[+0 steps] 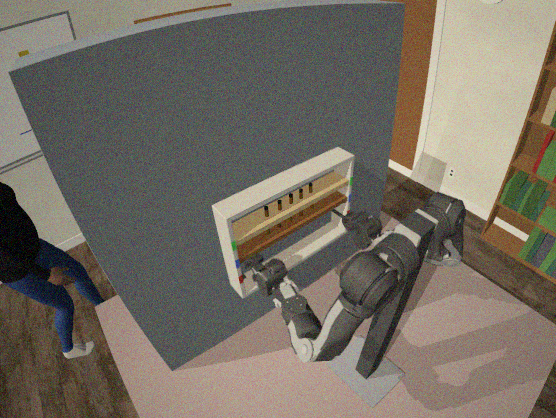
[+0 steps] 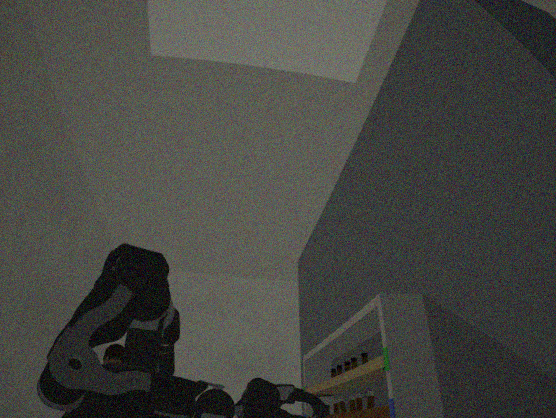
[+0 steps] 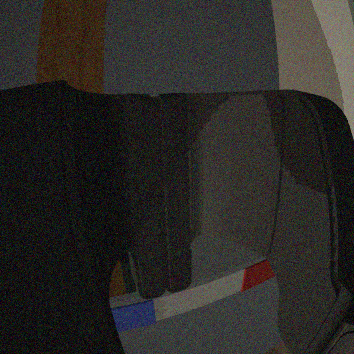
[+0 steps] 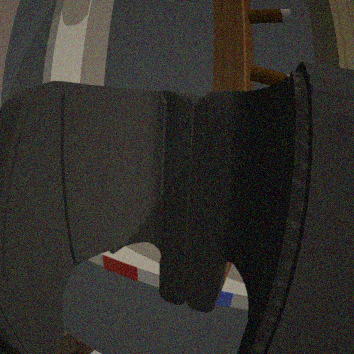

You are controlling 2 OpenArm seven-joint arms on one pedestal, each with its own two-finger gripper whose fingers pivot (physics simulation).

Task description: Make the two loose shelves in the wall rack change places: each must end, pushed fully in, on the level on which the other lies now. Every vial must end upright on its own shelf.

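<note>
The pale shelf (image 1: 325,193) (image 2: 370,370) sits on the upper, green-marked level of the white wall rack (image 1: 223,250) (image 2: 410,350), with several upright dark vials (image 1: 279,205) (image 2: 353,363). The dark brown shelf (image 1: 320,213) (image 3: 72,45) (image 4: 230,45) sits below it on the blue-marked level, with several brown vials (image 2: 370,401) (image 4: 267,16). My left gripper (image 1: 244,269) (image 3: 166,295) is shut and empty at the rack's left post, near and below the brown shelf's end. My right gripper (image 1: 334,212) (image 4: 186,302) is shut and empty below the brown shelf near the right post.
Red marks (image 1: 241,279) (image 3: 258,275) (image 4: 120,267) show the lowest level, with no loose shelf on it. The rack's white bottom board (image 1: 320,240) lies below. The rack hangs on a grey wall panel (image 1: 200,125). A person (image 1: 17,235) is at the far left.
</note>
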